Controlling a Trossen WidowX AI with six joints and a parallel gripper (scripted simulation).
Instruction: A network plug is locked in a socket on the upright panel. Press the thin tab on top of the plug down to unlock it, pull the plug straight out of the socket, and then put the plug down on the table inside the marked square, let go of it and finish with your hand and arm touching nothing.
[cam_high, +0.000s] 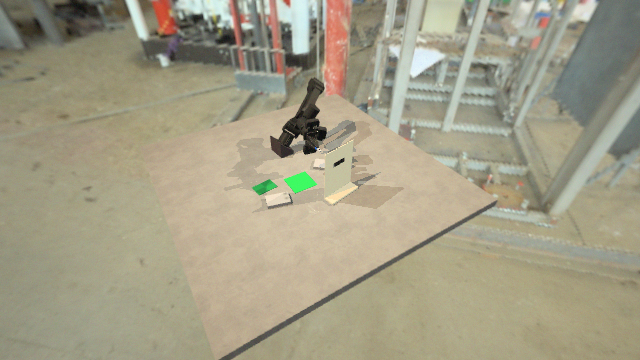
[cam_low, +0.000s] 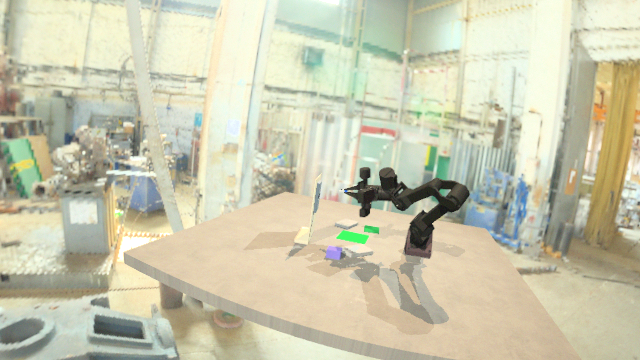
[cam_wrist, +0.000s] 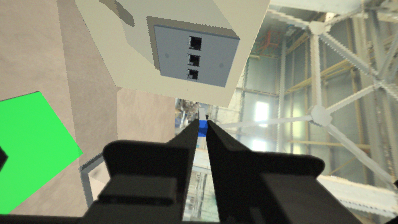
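Now: gripper tip 7 cm past the bright green marked square, 6 cm to the left of it and 20 cm above it. Round my gripper tip: purple block 19 cm to the left, 19 cm below; then cream upright panel 11 cm ahead, 3 cm to the left, 9 cm below.
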